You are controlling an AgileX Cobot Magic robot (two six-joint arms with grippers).
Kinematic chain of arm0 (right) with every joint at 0, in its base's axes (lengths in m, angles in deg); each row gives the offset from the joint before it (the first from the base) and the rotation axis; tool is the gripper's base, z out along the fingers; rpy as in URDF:
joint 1: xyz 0 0 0.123 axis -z
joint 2: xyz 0 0 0 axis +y
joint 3: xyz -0.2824 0 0.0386 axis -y
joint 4: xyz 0.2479 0 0.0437 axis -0.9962 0 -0.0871
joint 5: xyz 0 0 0 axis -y
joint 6: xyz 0.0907 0 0.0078 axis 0.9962 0 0.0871
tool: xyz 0 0 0 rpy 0 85 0
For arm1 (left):
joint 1: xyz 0 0 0.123 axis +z
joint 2: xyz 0 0 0 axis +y
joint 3: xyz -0.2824 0 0.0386 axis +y
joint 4: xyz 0.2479 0 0.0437 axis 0.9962 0 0.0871
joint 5: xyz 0 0 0 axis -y
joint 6: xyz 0.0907 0 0.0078 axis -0.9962 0 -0.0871
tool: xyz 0 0 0 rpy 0 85 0
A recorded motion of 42 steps. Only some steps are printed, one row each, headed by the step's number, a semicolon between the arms.
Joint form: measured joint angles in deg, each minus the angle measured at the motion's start. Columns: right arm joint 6, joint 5, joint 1, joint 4, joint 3, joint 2; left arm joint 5, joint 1, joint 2, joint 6, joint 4, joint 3.
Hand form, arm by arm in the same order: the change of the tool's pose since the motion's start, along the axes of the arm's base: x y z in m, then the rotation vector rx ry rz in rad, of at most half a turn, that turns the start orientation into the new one. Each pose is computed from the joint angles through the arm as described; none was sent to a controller.
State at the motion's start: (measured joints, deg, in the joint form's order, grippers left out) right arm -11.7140 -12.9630 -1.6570 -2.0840 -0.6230 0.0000; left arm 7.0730 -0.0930 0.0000 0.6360 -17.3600 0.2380
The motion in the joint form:
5: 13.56 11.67 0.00 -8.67 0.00 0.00; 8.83 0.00 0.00 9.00 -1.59 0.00
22: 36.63 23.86 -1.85 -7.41 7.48 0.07; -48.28 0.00 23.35 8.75 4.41 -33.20
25: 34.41 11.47 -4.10 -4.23 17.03 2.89; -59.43 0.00 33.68 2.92 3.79 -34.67
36: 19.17 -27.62 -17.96 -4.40 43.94 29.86; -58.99 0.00 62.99 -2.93 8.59 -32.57
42: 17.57 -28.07 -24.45 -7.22 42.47 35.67; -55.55 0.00 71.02 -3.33 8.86 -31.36
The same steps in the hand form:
5: 0.0009 -0.0003 0.0185 0.3945 -0.1876 -0.0225; -0.0038 0.0048 0.0126 -0.1829 -0.1557 0.0030
22: -0.0131 -0.0026 0.0805 0.7979 -0.4894 0.0866; 0.0192 -0.0168 0.0931 -0.0459 0.6519 -0.1838
25: -0.0183 0.0017 0.1139 0.7056 -0.3814 0.1127; 0.0411 -0.0203 0.0721 0.0359 0.9876 -0.2543
36: 0.0260 0.0340 0.1743 0.3383 0.3146 0.2687; 0.1066 -0.0144 -0.0072 0.1475 1.5255 -0.2992
42: 0.0418 0.0563 0.1556 0.3045 0.4715 0.3786; 0.1188 -0.0136 -0.0350 0.1431 1.6273 -0.3040

